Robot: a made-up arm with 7 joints.
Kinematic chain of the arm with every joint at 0, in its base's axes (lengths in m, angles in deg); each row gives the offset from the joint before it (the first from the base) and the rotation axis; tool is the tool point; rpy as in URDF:
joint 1: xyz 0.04 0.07 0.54 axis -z
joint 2: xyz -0.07 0 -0.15 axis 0.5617 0.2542 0.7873
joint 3: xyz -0.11 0.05 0 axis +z
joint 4: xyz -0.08 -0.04 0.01 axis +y
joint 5: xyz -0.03 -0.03 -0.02 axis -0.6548 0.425 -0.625
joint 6: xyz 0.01 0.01 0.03 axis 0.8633 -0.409 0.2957
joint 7: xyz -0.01 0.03 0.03 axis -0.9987 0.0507 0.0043
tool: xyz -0.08 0.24 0.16 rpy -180 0 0
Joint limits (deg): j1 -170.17..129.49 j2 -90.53..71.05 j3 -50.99..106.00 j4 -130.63..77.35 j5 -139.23..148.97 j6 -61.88..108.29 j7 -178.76..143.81
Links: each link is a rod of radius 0.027 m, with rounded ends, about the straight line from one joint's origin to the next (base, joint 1, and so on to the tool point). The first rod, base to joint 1, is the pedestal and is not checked.
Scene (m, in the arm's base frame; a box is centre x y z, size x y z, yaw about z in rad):
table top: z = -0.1
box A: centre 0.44 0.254 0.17 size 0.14 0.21 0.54 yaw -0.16
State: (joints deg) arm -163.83 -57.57 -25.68 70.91 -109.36 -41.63 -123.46
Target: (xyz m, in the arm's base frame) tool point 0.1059 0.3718 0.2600
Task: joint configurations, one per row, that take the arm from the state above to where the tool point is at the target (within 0.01 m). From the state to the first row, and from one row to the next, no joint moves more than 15 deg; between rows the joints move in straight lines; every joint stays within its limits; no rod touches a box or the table.
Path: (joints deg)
1: -164.89 -44.34 -13.58 59.28 -103.07 -45.00 -113.36
2: -165.94 -31.10 -1.49 47.65 -96.78 -48.38 -103.26
3: -167.00 -17.87 10.61 36.01 -90.49 -51.76 -93.16
4: -168.06 -4.64 22.71 24.38 -84.20 -55.13 -83.06
5: -169.11 8.59 34.81 12.75 -77.91 -58.50 -72.96
6: -170.17 21.83 46.90 1.12 -71.62 -61.88 -62.87
7: -170.17 21.08 43.28 13.70 -81.17 -57.00 -72.42
8: -170.17 20.33 39.66 26.29 -90.71 -52.13 -81.98
9: -170.17 19.59 36.04 38.88 -100.26 -47.25 -91.54
10: -170.17 18.84 32.42 51.46 -109.80 -42.37 -101.10
11: -170.17 18.10 28.79 64.05 -119.35 -37.50 -110.66

